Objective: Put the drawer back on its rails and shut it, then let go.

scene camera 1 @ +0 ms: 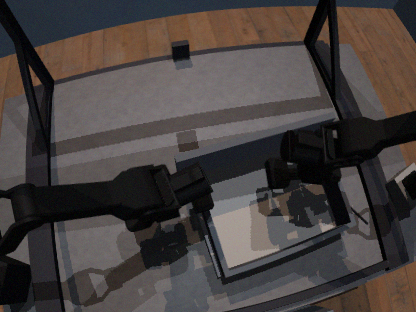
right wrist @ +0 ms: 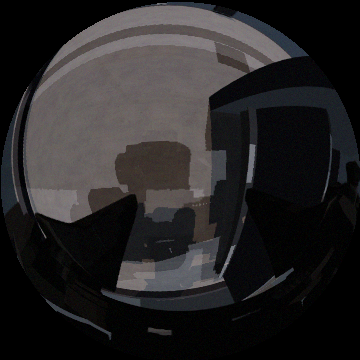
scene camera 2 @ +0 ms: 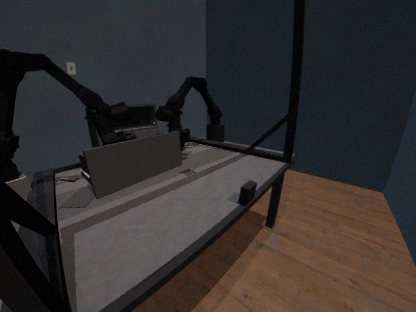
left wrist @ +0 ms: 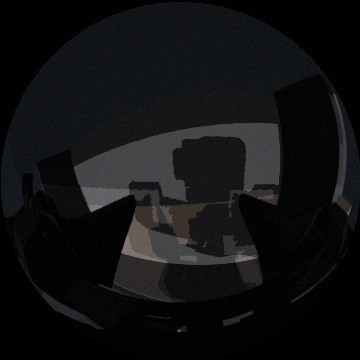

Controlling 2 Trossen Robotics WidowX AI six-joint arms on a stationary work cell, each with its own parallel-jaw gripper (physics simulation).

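The drawer shows in scene camera 1 as a box with a pale floor (scene camera 1: 235, 235) and dark walls; its tall grey front panel (scene camera 2: 135, 162) stands upright in scene camera 2. A light rail strip (scene camera 1: 213, 252) (right wrist: 253, 155) runs along one side. My left gripper (scene camera 1: 302, 175) (left wrist: 188, 200) is open and empty above the drawer's inside, toward its right end in scene camera 1. My right gripper (scene camera 1: 170, 212) (right wrist: 192, 197) is open and empty beside the drawer's left side, one finger close to that wall. Whether the rails are engaged is hidden.
A small black block (scene camera 1: 180, 50) (scene camera 2: 247, 193) stands at the table's far edge in scene camera 1. Black frame posts (scene camera 1: 326, 35) (scene camera 2: 296, 85) rise at the table's corners. A dark framed object (scene camera 2: 142, 117) stands behind the front panel in scene camera 2.
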